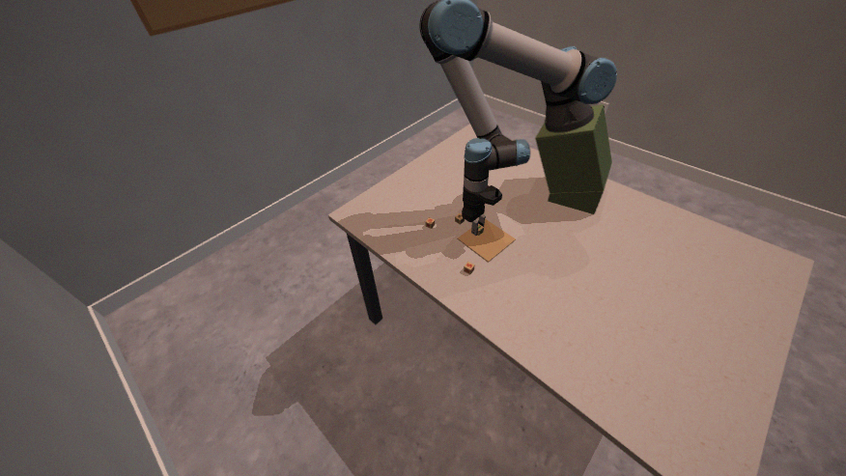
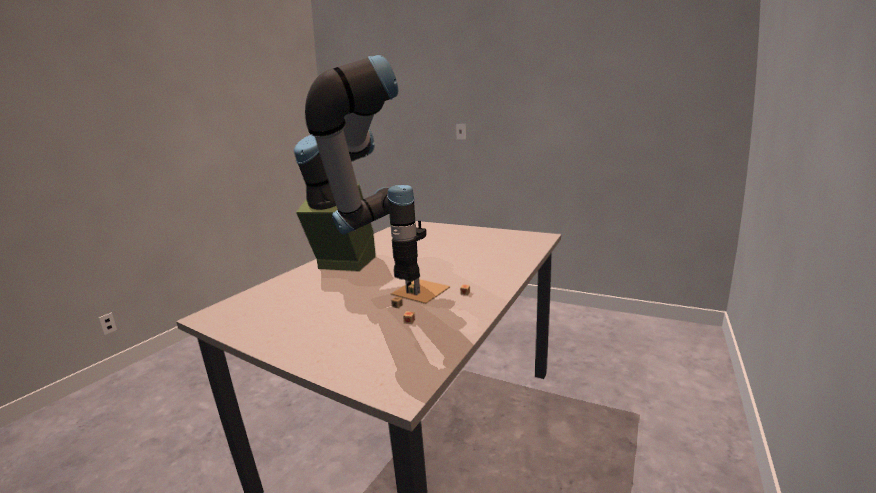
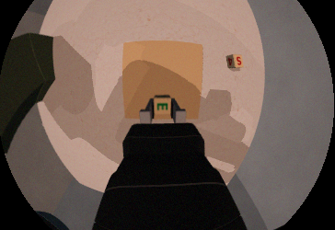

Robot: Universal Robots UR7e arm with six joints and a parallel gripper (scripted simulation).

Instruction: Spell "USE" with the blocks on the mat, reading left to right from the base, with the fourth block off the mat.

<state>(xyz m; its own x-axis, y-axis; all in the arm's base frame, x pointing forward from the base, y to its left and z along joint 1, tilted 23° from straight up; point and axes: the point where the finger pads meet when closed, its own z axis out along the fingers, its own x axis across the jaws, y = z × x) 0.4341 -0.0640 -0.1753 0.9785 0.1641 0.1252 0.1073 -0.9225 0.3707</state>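
The mat is 40 mm to the left of my hand and 20 mm below it.
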